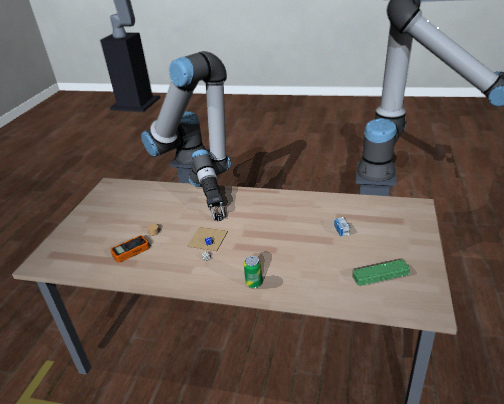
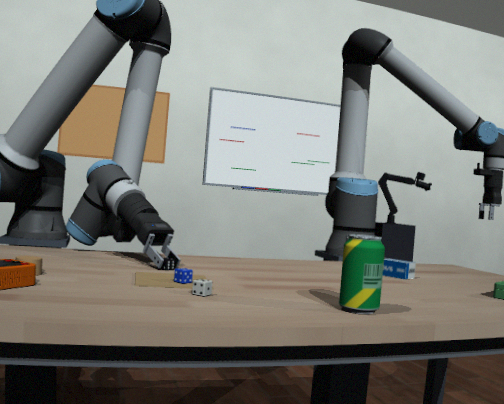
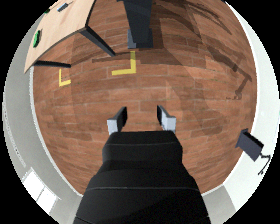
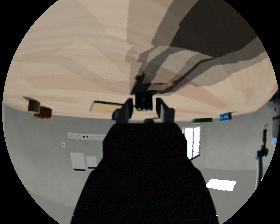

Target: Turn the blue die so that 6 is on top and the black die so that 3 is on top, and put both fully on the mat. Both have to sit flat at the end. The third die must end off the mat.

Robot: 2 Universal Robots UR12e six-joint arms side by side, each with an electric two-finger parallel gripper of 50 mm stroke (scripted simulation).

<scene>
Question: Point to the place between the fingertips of my right gripper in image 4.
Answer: At 144, 104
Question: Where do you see a green block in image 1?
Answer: At 372, 274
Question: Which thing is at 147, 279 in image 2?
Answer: A tan mat.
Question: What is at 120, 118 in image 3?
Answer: My left gripper.
</scene>
